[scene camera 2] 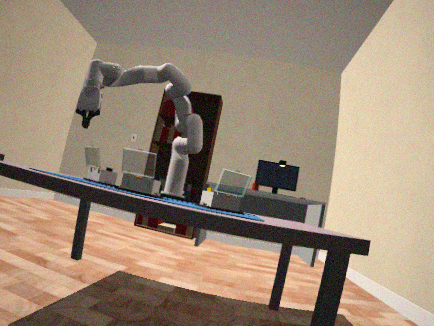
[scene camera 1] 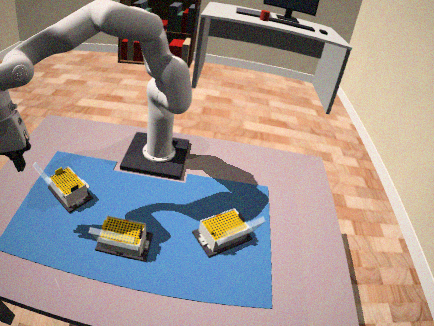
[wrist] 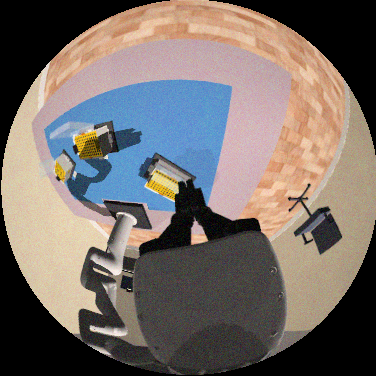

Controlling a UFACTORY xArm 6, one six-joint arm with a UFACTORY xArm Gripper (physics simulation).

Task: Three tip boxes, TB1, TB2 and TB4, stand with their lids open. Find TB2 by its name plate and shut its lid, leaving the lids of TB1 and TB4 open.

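Frame: origin at the arm's base, x ahead, y left, z up, level; metres.
Seen in the pictures: gripper, between the fingertips: (scene camera 2: 84,127) (scene camera 1: 22,168) (wrist: 187,188); arm's base, origin of its link: (scene camera 2: 172,195) (scene camera 1: 158,152) (wrist: 126,217).
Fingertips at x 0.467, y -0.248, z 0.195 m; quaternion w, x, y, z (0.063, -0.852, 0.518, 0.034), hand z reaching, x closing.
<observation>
Offsets run from my fingertips to a thing's top centre. "spot": to the spot under its first point. Level surfaces: height alone.
Three tip boxes with yellow racks stand on the blue mat @(dz -0.210 m) (scene camera 1: 200,280) (wrist: 170,110): a left box @(dx -0.141, dy +0.037, dz -0.136 m) (scene camera 1: 68,181) (scene camera 2: 107,176) (wrist: 162,186), a middle box @(dx -0.041, dy +0.307, dz -0.136 m) (scene camera 1: 123,231) (scene camera 2: 141,183) (wrist: 88,144) and a right box @(dx -0.181, dy +0.574, dz -0.136 m) (scene camera 1: 223,227) (scene camera 2: 227,201) (wrist: 61,172). The left lid @(dx -0.080, dy +0.010, dz -0.057 m) (scene camera 1: 42,172) (scene camera 2: 92,156), middle lid @(spot: dx +0.033, dy +0.327, dz -0.105 m) (scene camera 2: 139,162) (wrist: 69,130) and right lid @(spot: dx -0.125, dy +0.642, dz -0.070 m) (scene camera 1: 250,227) (scene camera 2: 233,183) stand open. The name plates cannot be read. My gripper (scene camera 1: 20,167) (scene camera 2: 86,125) (wrist: 187,188) is shut and empty, raised beyond the left box's lid side. In the wrist view its fingers hide part of that box, and its lid cannot be made out.
The arm's dark base plate (scene camera 1: 129,161) (wrist: 142,216) stands at the mat's back edge. The table (scene camera 1: 300,200) (scene camera 2: 240,229) extends around the mat. A desk (scene camera 1: 280,29) and a bookcase (scene camera 2: 216,120) stand behind the table.
</observation>
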